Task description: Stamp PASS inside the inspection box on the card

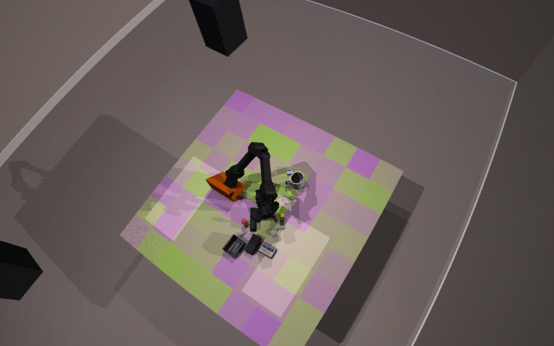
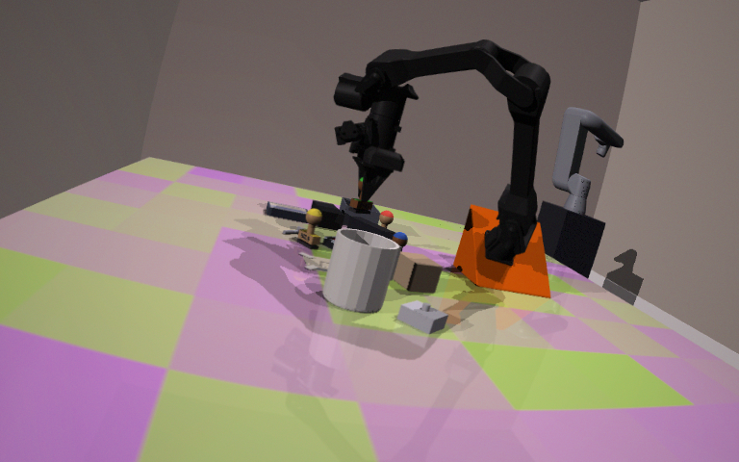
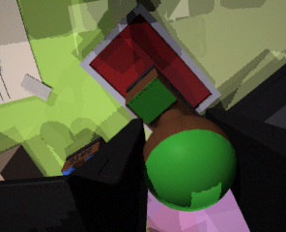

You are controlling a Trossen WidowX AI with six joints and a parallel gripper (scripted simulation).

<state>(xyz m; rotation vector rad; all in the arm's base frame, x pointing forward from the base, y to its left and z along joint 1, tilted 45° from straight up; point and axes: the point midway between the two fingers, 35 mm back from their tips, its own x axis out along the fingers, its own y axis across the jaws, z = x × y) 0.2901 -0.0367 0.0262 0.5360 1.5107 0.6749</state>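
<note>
Now: the red ink pad 9 cm below my gripper tip. From my gripper tip the other things lie so: green-knobbed stamp right at my gripper tip; then dark block 8 cm below, 7 cm to the right, 5 cm behind; then yellow-knobbed stamp 8 cm ahead, 7 cm below, 4 cm to the left.
</note>
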